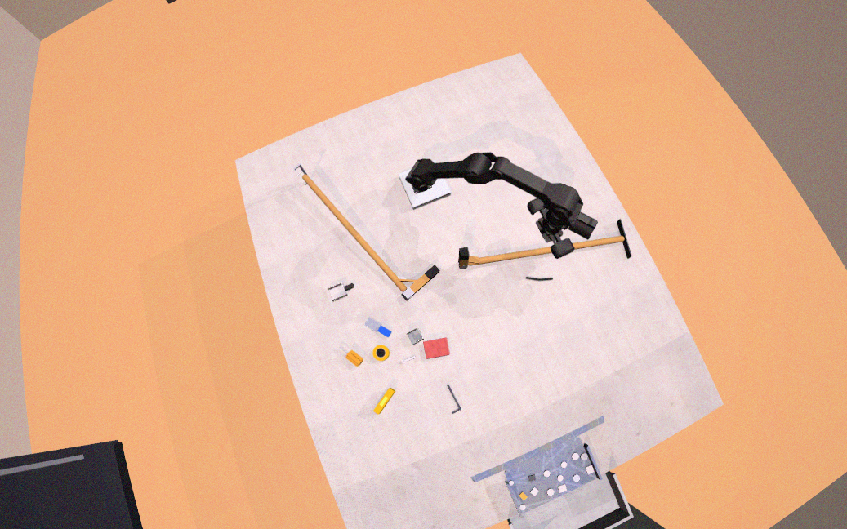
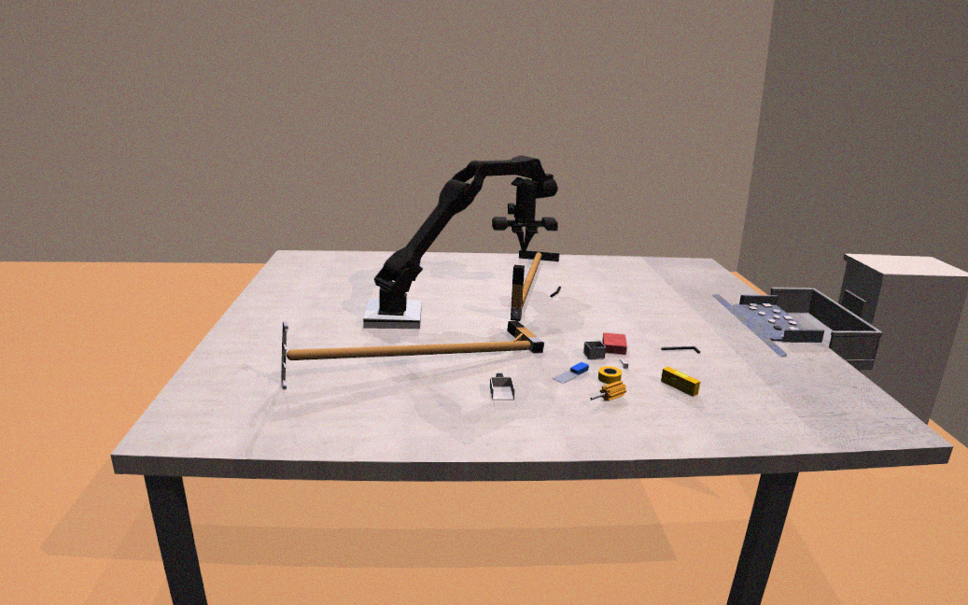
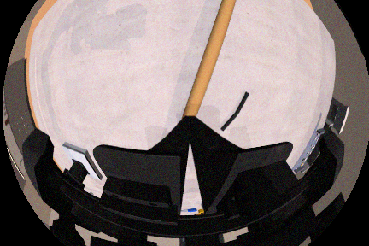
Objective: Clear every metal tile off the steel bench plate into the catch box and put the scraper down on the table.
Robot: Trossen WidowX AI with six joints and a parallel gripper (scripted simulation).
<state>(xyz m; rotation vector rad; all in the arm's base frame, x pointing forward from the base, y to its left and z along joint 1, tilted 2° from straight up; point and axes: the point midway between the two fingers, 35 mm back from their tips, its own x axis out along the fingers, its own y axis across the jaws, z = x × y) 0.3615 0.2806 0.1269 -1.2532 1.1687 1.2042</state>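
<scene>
Now: the long scraper 5 cm below my gripper tip, 2 cm to the left of it and 2 cm ahead of it. The rest, counted from my gripper tip: grey box: 49 cm to the right, 12 cm ahead, 10 cm below; then hex key: 45 cm to the right, 37 cm ahead, 11 cm below; then red block: 44 cm to the right, 18 cm ahead, 10 cm below.
</scene>
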